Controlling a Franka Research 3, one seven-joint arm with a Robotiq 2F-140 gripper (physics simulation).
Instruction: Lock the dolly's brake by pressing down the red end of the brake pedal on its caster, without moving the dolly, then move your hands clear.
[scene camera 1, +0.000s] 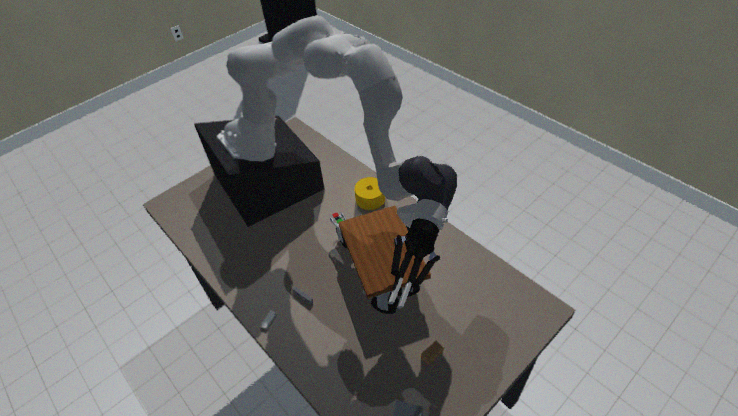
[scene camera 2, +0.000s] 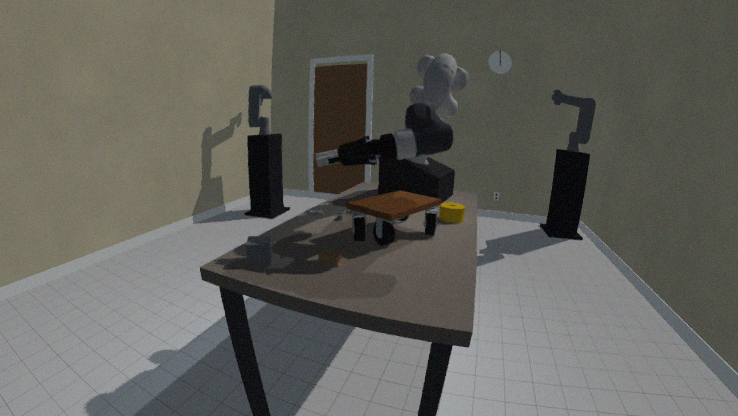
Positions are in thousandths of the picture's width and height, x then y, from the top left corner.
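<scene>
I can see my gripper (scene camera 1: 536, 734), the same one that appears at (scene camera 2: 429, 386). There is a dolly (scene camera 1: 501, 573), visible also at (scene camera 2: 532, 499), and I see a yellow cylinder (scene camera 1: 498, 465) as well.
</scene>
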